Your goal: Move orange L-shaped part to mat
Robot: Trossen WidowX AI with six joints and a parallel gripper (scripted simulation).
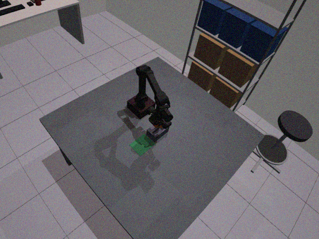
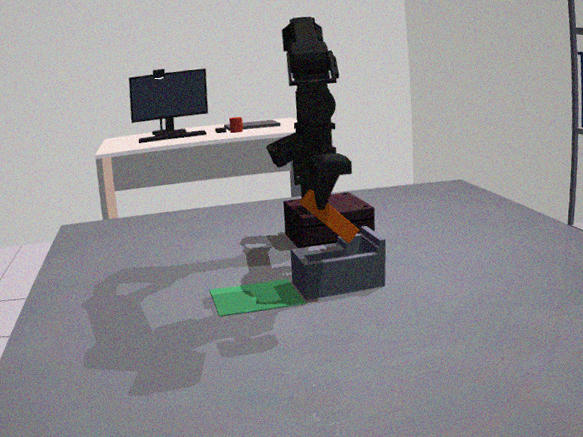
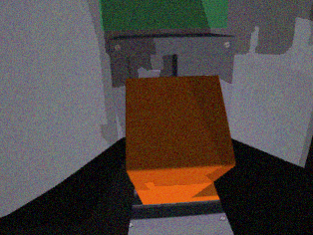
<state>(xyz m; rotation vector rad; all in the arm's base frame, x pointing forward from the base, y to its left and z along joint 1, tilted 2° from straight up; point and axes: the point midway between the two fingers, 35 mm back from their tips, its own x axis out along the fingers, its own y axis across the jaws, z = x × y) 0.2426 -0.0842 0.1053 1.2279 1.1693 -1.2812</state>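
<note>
The green mat lies 20 mm behind my gripper tip, 120 mm to the right of it and 170 mm below it. Round my gripper tip: orange L-shaped part 10 mm behind, 30 mm to the left, 30 mm below.
</note>
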